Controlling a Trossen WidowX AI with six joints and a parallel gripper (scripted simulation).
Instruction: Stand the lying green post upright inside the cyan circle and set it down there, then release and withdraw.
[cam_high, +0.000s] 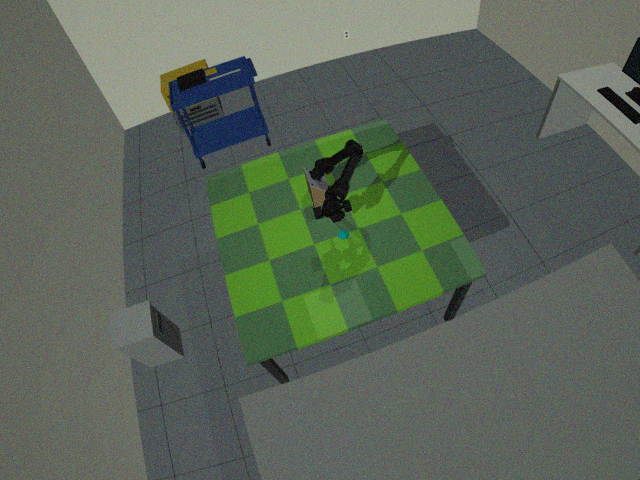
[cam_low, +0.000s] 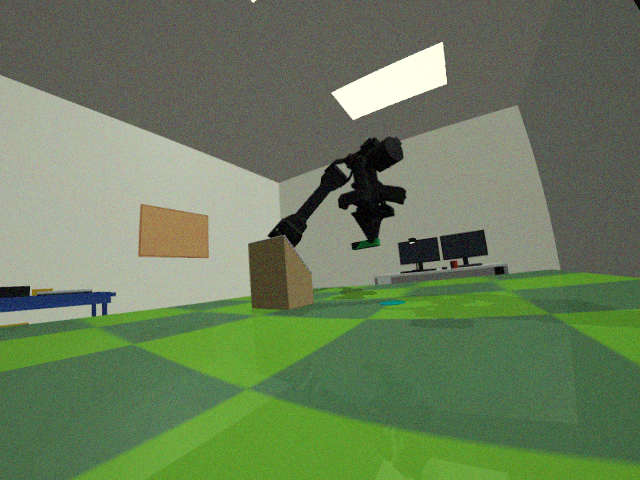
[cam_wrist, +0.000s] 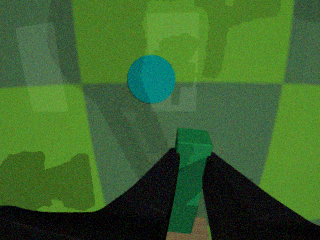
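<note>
Now: the cyan circle 140 mm below my gripper tip, 40 mm to the left of it and 20 mm ahead of it. Round my gripper tip: green post (20 mm behind).
</note>
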